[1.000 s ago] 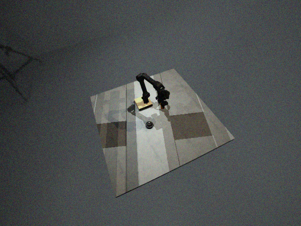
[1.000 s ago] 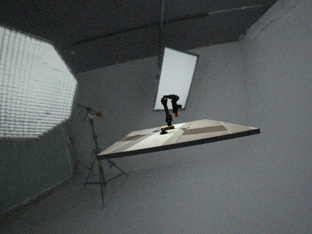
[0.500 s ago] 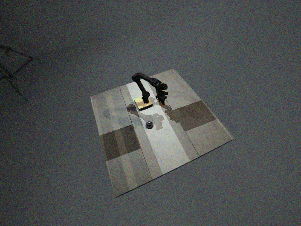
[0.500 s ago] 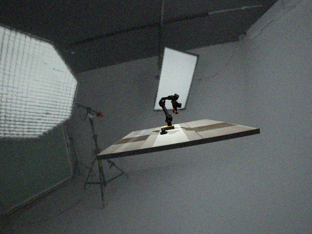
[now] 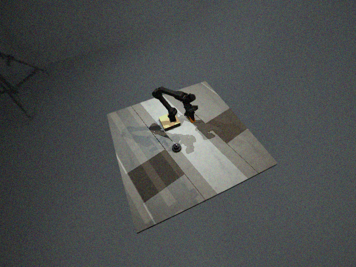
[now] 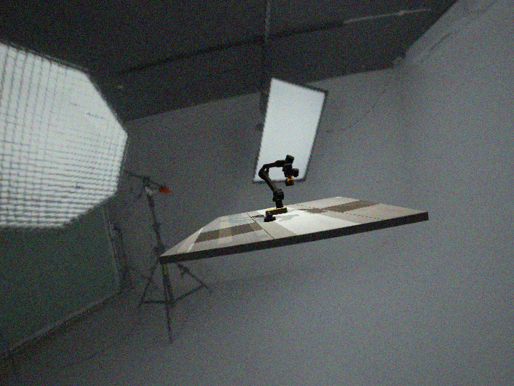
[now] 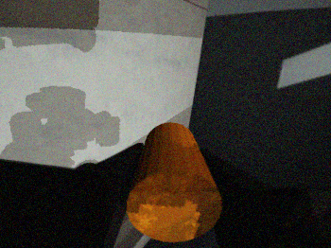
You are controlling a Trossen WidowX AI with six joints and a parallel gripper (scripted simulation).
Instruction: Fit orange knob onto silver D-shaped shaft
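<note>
The orange knob is 3 cm behind my gripper tip and 2 cm above it. The rest, counted from my gripper tip: dark round pedestal: 22 cm below, 18 cm to the right, 8 cm ahead.
</note>
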